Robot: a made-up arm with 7 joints. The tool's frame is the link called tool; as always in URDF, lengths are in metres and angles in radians. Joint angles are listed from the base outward. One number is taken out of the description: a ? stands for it. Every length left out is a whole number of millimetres.
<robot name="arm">
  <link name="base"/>
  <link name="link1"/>
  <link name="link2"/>
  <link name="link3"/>
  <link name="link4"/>
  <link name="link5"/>
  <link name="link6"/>
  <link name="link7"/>
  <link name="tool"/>
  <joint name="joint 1" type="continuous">
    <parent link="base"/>
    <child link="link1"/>
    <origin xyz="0 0 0" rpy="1.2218 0 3.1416"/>
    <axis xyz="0 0 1"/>
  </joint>
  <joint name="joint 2" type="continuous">
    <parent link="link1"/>
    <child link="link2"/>
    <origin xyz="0 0 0" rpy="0 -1.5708 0"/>
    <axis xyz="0 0 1"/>
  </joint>
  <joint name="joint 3" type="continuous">
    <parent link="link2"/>
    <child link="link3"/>
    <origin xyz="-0.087 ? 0" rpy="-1.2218 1.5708 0"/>
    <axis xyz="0 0 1"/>
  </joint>
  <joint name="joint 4" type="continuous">
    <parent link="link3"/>
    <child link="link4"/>
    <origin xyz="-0.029 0 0" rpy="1.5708 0 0"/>
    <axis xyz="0 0 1"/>
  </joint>
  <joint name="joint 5" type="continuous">
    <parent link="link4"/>
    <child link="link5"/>
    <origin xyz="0.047 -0.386 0" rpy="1.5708 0 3.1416"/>
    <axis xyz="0 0 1"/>
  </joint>
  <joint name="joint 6" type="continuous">
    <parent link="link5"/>
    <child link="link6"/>
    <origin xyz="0 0 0" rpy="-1.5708 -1.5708 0"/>
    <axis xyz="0 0 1"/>
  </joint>
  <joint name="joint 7" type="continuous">
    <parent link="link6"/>
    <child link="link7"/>
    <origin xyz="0 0 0" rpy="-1.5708 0 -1.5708"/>
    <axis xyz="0 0 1"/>
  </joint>
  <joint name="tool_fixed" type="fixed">
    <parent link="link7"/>
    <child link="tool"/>
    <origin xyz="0 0 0" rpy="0 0 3.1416"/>
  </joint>
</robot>
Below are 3 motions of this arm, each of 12 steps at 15 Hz.
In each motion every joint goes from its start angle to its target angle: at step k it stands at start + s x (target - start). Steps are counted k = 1, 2, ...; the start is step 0. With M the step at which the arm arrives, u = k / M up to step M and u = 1 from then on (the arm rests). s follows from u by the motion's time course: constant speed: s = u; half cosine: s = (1 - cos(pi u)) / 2; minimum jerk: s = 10 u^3 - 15 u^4 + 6 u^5.
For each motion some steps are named. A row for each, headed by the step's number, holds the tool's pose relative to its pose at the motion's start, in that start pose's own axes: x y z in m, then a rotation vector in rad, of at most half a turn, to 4 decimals.
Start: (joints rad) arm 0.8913 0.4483 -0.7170 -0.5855 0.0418 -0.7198 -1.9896
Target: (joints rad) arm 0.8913 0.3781 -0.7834 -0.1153 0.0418 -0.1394 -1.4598
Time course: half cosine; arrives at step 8
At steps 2, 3, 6, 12:
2: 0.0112 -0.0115 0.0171 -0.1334 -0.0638 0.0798
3: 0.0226 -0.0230 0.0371 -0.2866 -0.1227 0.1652
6: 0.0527 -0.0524 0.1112 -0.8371 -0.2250 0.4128
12: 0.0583 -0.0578 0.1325 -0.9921 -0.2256 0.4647

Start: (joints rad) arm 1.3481 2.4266 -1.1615 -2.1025 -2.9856 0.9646 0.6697
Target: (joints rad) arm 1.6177 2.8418 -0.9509 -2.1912 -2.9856 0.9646 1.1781
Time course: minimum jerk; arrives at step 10
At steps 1, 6, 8, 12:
1: -0.0004 0.0000 0.0008 0.0004 -0.0032 0.0041
6: -0.0422 -0.0027 0.0476 0.0271 -0.2665 0.3204
8: -0.0605 -0.0065 0.0557 0.0347 -0.3761 0.4378
12: -0.0646 -0.0074 0.0567 0.0361 -0.4013 0.4636

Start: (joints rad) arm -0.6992 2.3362 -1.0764 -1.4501 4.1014 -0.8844 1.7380
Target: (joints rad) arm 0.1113 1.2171 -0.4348 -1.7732 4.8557 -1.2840 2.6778
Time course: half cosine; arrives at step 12
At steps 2, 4, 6, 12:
2: 0.0444 0.0200 -0.0005 -0.0028 -0.1091 0.0387
4: 0.1662 0.0511 0.0083 -0.0868 -0.4159 0.1435
6: 0.3151 0.0491 0.0422 -0.3697 -0.8107 0.2778
12: 0.4910 -0.0226 0.1382 -1.3535 -1.3321 0.4609

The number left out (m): -0.24
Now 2 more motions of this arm.
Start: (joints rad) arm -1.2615 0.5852 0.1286 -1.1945 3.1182 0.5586 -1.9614
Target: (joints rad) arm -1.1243 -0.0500 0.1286 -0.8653 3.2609 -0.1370 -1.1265
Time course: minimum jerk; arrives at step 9
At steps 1, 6, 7, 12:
1: -0.0037 0.0004 0.0021 0.0138 0.0038 0.0181
6: -0.2497 -0.0674 0.1564 1.0158 0.1295 1.1998
7: -0.2863 -0.0972 0.1819 1.2105 0.1260 1.3775
12: -0.3060 -0.1165 0.1959 1.3263 0.1211 1.4729

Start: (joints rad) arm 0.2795 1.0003 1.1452 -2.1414 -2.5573 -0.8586 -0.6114
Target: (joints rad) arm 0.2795 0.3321 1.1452 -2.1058 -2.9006 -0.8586 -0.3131
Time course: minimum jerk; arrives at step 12
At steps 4, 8, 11, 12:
4: 0.0493 0.0175 0.0000 -0.0133 -0.1273 0.1209
8: 0.1709 0.0923 0.0265 -0.0468 -0.4913 0.4242
11: 0.2058 0.1263 0.0445 -0.0568 -0.6236 0.5193
12: 0.2066 0.1272 0.0450 -0.0570 -0.6269 0.5215

